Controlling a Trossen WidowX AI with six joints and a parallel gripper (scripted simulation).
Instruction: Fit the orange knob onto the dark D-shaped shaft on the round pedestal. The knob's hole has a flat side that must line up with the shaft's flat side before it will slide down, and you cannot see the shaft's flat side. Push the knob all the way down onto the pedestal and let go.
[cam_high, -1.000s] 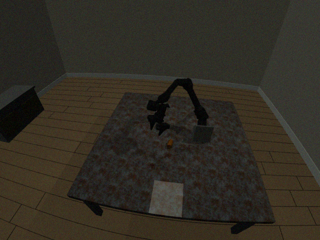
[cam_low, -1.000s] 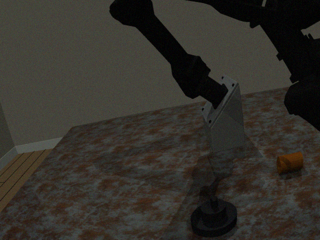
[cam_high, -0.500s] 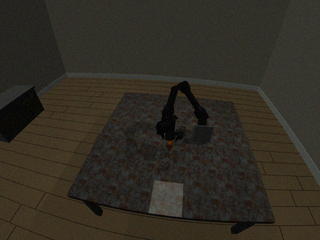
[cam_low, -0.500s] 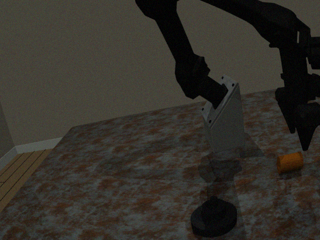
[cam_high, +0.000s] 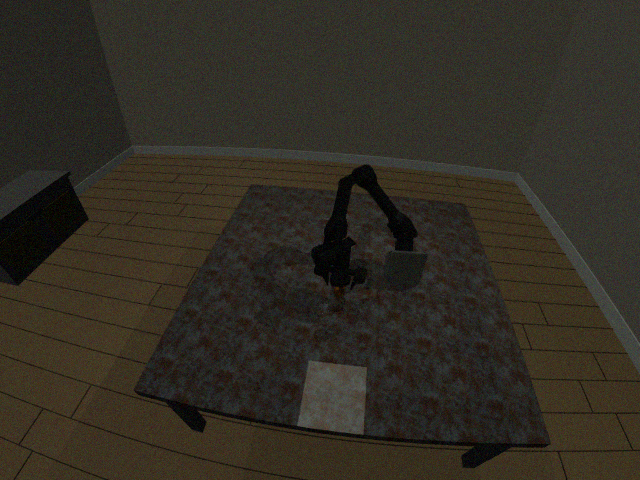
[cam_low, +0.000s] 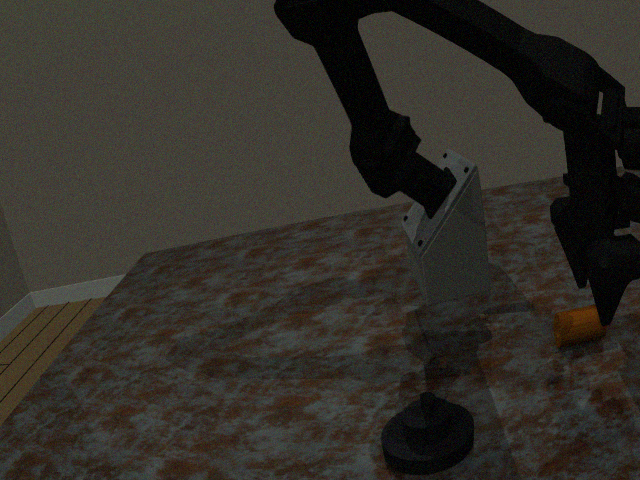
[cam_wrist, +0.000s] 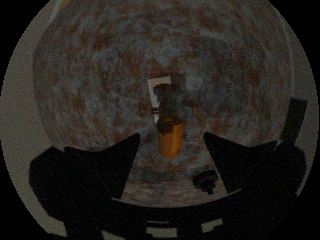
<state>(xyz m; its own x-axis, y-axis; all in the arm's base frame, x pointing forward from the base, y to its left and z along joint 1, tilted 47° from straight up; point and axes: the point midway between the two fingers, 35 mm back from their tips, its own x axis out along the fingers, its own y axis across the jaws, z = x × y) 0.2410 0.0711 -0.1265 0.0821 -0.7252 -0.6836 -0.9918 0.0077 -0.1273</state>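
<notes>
The orange knob lies 20 mm to the right of my gripper tip and 20 mm below it. The rest, counted from my gripper tip: dark round pedestal 210 mm to the right, 110 mm ahead, 10 mm below.
</notes>
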